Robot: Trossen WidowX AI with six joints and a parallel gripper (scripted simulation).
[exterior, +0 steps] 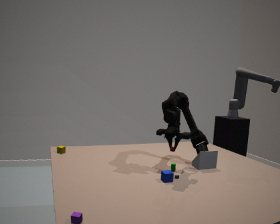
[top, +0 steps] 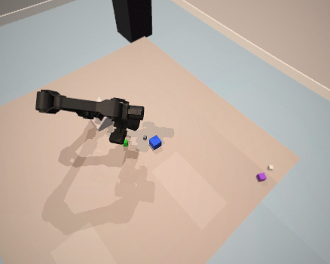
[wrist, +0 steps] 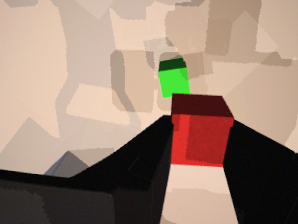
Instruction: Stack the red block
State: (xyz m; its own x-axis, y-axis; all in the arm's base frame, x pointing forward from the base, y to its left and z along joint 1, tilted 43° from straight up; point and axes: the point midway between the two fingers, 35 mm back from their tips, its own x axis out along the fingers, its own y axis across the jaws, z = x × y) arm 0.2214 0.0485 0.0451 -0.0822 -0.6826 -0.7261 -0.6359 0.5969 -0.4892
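Right now my gripper tip is 120 mm above the tiny dark cube, 100 mm to the right of it and 20 mm short of it. From my gripper tip the other things lie so: red block (right at my gripper tip); then purple cube (560 mm ahead, 400 mm to the left, 110 mm below); then blue cube (120 mm to the left, 100 mm below, 90 mm ahead).
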